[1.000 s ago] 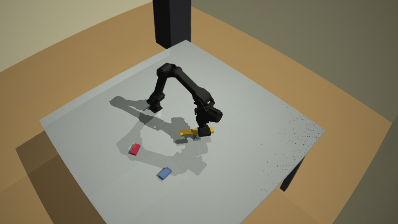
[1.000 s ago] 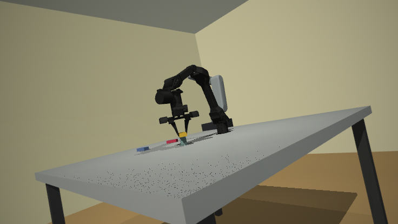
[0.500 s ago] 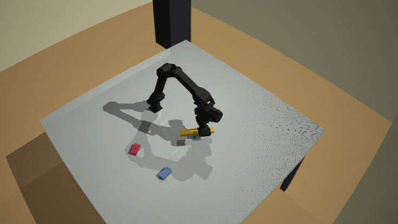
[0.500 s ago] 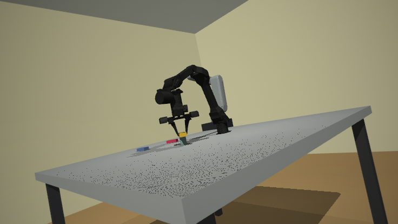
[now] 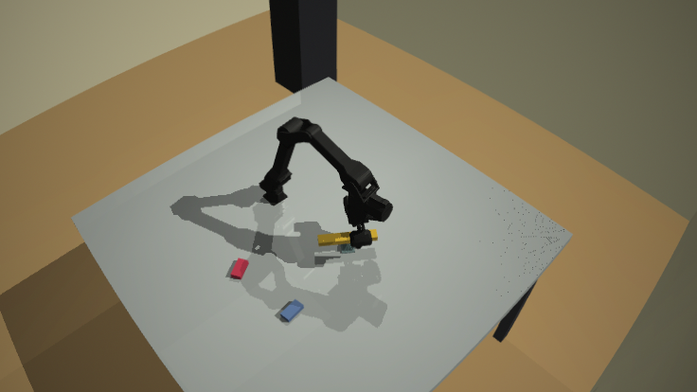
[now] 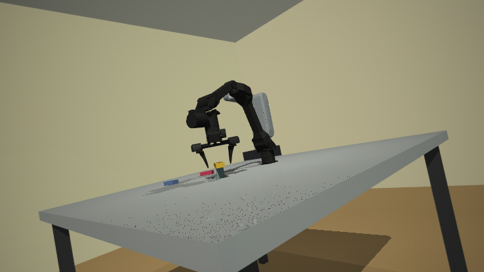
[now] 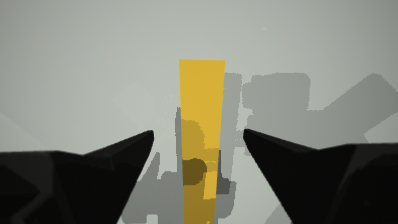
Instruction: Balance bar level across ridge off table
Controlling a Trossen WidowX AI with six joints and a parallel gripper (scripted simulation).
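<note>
Right now my gripper tip is 20 mm to the left of the yellow bar and 20 mm past it. Also, from my gripper tip: red block: 330 mm to the right, 180 mm behind, 40 mm below; blue block: 310 mm to the right, 50 mm ahead, 40 mm below.
</note>
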